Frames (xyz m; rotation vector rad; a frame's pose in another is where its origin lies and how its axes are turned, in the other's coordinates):
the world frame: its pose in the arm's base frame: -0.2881 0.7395 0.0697 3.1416 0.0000 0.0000
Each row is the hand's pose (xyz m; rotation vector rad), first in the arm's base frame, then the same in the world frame.
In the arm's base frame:
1: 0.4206 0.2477 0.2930 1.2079 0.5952 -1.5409
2: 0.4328 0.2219 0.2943 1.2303 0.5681 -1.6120
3: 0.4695 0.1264 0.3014 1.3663 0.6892 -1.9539
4: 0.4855 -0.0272 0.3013 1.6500 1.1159 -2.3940
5: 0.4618 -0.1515 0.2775 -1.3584 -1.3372 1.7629
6: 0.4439 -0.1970 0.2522 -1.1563 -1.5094 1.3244
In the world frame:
1: 0.7087 0.4918 -0.2233 -1.2570 -1.5521 -0.5995
2: 0.7209 0.5176 -0.2246 -1.1932 -1.6032 -0.5650
3: 0.7576 0.6131 -0.2317 -0.7764 -1.7851 -0.6297
4: 0.7736 0.7667 -0.2316 -0.0326 -1.8351 -0.8554
5: 0.7499 0.8910 -0.2078 0.6500 -1.5788 -1.1975
6: 0.7320 0.9365 -0.1825 0.9874 -1.2907 -1.4709

